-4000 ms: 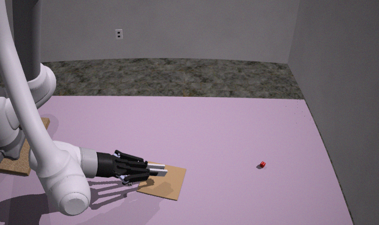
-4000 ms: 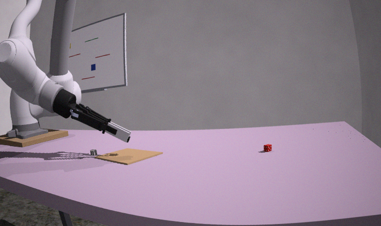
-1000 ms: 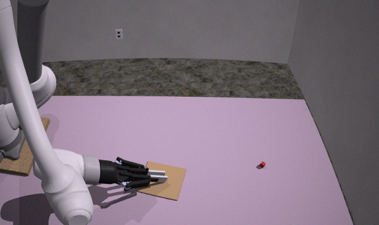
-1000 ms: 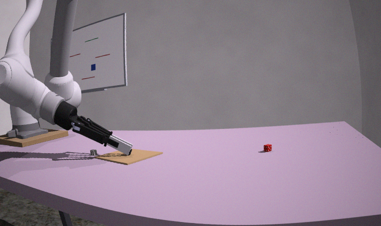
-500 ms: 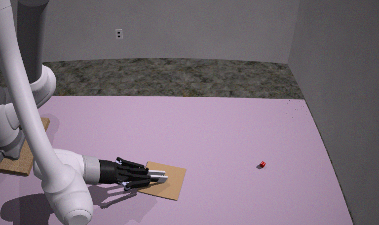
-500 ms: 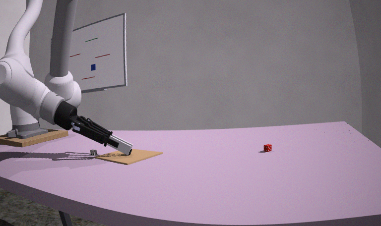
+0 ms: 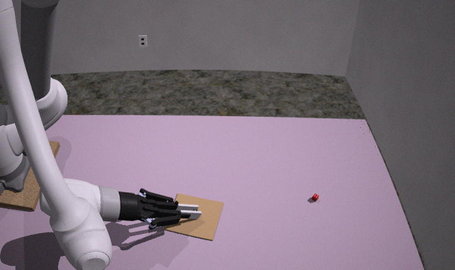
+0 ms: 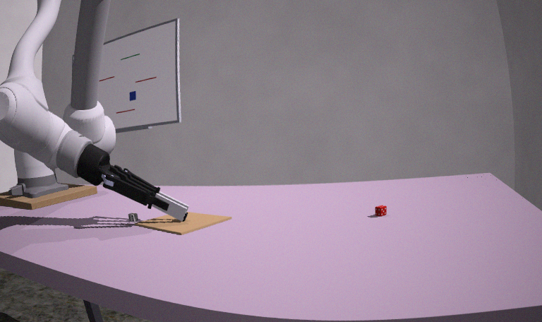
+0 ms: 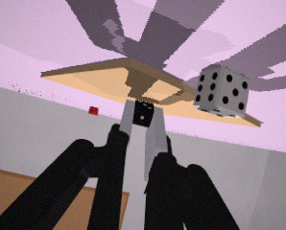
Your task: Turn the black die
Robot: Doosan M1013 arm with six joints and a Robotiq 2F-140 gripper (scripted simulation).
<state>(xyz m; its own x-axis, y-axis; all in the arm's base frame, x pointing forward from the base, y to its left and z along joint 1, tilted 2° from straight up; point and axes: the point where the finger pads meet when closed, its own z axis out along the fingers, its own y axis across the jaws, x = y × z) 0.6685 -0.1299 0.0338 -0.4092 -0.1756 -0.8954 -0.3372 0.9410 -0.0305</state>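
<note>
Now: hand 2 cm short of the black die, 1 cm to the right of it and 2 cm above it. From my hand the other things lie so: tan mat (2 cm ahead, 1 cm to the left, 3 cm below); red die (38 cm ahead, 5 cm to the left, 3 cm below); white die (9 cm behind, 1 cm to the right, 3 cm below).
</note>
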